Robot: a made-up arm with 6 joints.
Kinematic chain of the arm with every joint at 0, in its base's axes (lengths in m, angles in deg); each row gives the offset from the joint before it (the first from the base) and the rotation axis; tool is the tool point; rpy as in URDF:
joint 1: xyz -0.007 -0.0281 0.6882 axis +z
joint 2: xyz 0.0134 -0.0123 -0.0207 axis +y
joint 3: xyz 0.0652 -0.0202 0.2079 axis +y
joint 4: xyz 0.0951 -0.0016 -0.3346 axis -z
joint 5: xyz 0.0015 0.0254 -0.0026 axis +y
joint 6: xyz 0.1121 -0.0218 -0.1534 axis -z
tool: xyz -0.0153 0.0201 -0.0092 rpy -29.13 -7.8 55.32
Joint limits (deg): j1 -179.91..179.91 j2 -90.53..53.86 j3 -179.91..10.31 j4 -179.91..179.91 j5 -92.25..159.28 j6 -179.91..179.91
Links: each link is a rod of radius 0.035 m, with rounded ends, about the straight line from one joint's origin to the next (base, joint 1, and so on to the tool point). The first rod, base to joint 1, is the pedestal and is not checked.
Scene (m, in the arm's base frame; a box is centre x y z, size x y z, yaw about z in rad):
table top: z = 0
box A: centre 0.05 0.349 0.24 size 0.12 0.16 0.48 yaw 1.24
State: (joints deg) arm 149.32 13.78 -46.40 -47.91 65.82 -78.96
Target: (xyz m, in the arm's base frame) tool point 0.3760 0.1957 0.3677
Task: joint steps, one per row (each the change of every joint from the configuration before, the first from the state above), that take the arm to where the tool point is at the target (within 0.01 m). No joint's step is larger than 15 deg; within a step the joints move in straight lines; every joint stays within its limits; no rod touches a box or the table.
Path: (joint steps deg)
1: -6.28 5.16 -14.83 -11.53 10.64 4.18
2: -6.28 5.16 -14.83 -11.53 10.64 4.18
3: -6.28 5.16 -14.84 -11.53 10.63 4.18
4: -6.27 5.16 -14.83 -11.53 10.64 4.18
5: -6.28 5.16 -14.83 -11.53 10.64 4.18
6: -6.28 5.16 -14.83 -11.53 10.64 4.19
7: -12.15 -1.04 14.89 10.18 -11.19 -5.98
8: -12.15 -1.03 14.90 10.18 -11.19 -5.98
9: -12.15 -1.04 14.89 10.18 -11.19 -5.98
10: -12.15 -1.04 14.89 10.19 -11.19 -5.98
11: -12.15 -1.04 14.90 10.18 -11.19 -5.97

